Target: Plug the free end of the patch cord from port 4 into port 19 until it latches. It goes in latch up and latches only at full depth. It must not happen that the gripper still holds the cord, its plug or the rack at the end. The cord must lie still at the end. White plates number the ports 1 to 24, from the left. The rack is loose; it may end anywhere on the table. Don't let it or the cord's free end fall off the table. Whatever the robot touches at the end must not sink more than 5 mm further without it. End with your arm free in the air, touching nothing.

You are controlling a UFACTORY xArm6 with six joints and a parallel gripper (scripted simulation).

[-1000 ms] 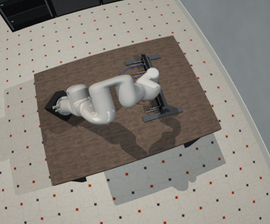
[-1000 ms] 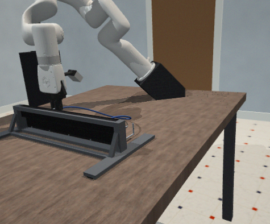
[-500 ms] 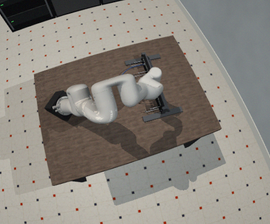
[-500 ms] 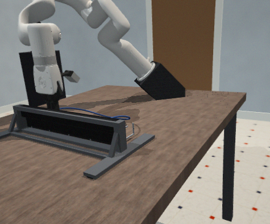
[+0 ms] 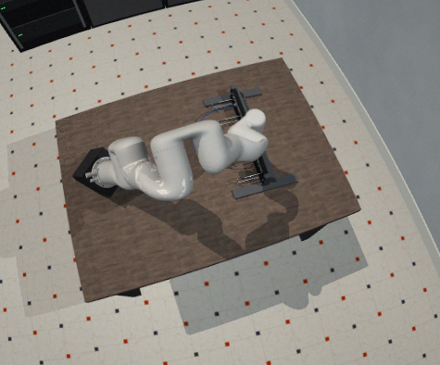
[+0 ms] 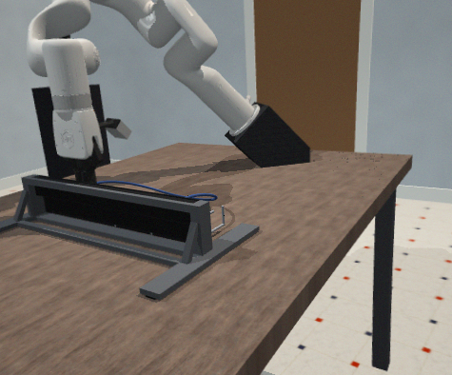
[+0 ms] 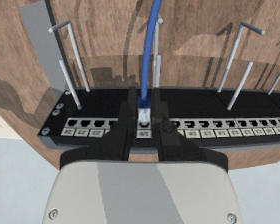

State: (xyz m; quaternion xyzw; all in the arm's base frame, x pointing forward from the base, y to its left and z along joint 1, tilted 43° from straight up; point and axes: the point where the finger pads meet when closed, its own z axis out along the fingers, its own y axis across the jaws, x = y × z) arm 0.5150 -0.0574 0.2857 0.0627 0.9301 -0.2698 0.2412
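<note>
Now: the plug 20 mm ahead of my hand and 10 mm below it.
</note>
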